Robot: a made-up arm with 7 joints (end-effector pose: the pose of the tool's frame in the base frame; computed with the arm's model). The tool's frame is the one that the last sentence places. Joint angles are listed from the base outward.
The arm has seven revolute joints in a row. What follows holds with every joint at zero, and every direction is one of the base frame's. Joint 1 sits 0.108 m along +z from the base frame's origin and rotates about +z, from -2.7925 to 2.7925 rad. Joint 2 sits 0.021 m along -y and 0.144 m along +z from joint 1 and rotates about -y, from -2.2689 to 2.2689 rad. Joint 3 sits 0.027 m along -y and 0.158 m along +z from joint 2 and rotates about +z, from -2.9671 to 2.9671 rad. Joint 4 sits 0.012 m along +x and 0.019 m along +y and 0.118 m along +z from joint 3 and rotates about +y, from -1.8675 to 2.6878 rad. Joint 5 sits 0.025 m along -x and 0.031 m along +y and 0.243 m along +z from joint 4 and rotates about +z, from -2.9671 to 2.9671 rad. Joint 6 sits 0.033 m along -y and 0.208 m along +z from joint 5 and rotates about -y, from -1.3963 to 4.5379 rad. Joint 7 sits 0.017 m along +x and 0.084 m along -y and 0.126 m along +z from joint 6 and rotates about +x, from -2.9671 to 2.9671 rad. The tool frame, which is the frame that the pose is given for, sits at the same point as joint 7; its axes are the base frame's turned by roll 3.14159, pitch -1.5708 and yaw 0 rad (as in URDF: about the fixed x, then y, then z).
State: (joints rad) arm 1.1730 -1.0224 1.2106 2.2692 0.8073 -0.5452 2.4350
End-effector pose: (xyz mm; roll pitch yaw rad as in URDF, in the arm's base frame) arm -308.7 34.0 79.0 0.8117 0.2617 0.1126
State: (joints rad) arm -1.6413 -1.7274 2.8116 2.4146 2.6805 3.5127 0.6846
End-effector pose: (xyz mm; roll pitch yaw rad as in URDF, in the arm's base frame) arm -137.5 -63.6 515.3 2.8216 0.3352 -2.6861
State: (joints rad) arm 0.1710 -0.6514 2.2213 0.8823 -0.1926 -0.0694 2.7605
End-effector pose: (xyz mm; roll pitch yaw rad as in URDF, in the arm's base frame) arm 168.3 380.4 904.6 2.9677 1.0150 -0.7603
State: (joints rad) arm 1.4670 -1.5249 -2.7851 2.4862 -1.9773 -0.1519 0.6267
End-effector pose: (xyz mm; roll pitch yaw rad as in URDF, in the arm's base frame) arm 261.3 -136.1 672.8 0.1773 -0.9941 -0.7213
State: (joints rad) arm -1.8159 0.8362 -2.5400 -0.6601 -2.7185 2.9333 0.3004
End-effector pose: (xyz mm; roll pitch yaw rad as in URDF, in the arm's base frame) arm -18.4 207.5 804.9 1.1492 0.7786 -2.9330
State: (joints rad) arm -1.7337 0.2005 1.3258 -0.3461 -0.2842 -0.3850 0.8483
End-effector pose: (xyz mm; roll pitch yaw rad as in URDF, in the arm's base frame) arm -214.4 163.0 1047.9 -1.5042 -0.8011 -2.2903
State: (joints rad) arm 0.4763 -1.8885 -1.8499 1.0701 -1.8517 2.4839 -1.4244
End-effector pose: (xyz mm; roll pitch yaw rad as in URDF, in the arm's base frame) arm 603.4 -93.1 -1.8 -2.3045 -0.5857 -2.2961
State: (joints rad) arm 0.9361 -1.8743 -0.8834 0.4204 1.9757 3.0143 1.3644
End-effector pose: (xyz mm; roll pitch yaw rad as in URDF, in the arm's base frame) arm 418.5 254.0 -98.1 -1.0171 0.5860 -1.7740
